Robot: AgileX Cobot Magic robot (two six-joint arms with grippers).
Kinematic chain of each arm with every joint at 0, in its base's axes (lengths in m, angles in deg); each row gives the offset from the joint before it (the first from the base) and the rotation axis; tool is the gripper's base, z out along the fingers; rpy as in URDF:
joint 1: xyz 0 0 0.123 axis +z
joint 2: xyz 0 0 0 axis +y
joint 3: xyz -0.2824 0 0.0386 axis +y
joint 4: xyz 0.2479 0 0.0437 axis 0.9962 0 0.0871
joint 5: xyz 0 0 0 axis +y
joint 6: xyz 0.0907 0 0.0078 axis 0.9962 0 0.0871
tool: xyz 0 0 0 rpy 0 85 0
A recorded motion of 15 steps. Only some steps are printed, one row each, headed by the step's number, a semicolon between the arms.
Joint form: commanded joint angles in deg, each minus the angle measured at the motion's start. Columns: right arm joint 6, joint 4, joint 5, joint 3, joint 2, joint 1; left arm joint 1, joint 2, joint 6, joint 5, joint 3, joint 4.
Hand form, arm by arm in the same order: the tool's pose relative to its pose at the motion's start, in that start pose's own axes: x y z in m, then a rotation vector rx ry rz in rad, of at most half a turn. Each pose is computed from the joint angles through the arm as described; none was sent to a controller.
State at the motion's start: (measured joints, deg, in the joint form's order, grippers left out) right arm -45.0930 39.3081 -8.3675 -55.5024 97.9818 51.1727; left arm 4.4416 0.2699 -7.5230 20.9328 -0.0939 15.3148
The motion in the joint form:
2: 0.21 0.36 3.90 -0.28 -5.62 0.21; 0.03 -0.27 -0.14 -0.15 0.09 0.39
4: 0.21 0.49 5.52 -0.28 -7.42 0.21; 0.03 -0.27 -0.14 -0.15 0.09 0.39
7: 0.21 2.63 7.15 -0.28 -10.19 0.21; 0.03 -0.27 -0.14 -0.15 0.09 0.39
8: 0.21 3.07 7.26 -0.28 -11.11 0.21; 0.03 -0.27 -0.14 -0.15 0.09 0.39
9: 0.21 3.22 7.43 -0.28 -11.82 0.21; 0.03 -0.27 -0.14 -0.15 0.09 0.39
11: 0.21 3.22 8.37 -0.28 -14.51 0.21; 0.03 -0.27 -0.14 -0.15 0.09 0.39
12: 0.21 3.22 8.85 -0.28 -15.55 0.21; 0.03 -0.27 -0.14 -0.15 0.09 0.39
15: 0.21 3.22 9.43 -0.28 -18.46 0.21; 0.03 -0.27 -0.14 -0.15 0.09 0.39
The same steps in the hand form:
2: -0.0219 0.0003 -0.0274 -0.0406 -0.0540 0.0154; 0.0001 0.0002 -0.0002 -0.0029 -0.0059 0.0035
4: -0.0274 0.0005 -0.0366 -0.0576 -0.0652 0.0187; 0.0001 0.0002 -0.0002 -0.0029 -0.0059 0.0035
7: -0.0362 -0.0002 -0.0510 -0.0743 -0.0914 0.0574; 0.0001 0.0002 -0.0002 -0.0029 -0.0059 0.0035
8: -0.0395 -0.0009 -0.0559 -0.0748 -0.1056 0.0658; 0.0001 0.0002 -0.0002 -0.0029 -0.0059 0.0035
9: -0.0418 -0.0013 -0.0597 -0.0761 -0.1158 0.0689; 0.0001 0.0002 -0.0002 -0.0029 -0.0059 0.0035
11: -0.0501 -0.0026 -0.0743 -0.0846 -0.1514 0.0700; 0.0001 0.0002 -0.0002 -0.0029 -0.0059 0.0035
12: -0.0530 -0.0029 -0.0801 -0.0893 -0.1638 0.0701; 0.0001 0.0002 -0.0002 -0.0029 -0.0059 0.0035
15: -0.0613 -0.0047 -0.0965 -0.0928 -0.2075 0.0712; 0.0001 0.0002 -0.0002 -0.0029 -0.0059 0.0035

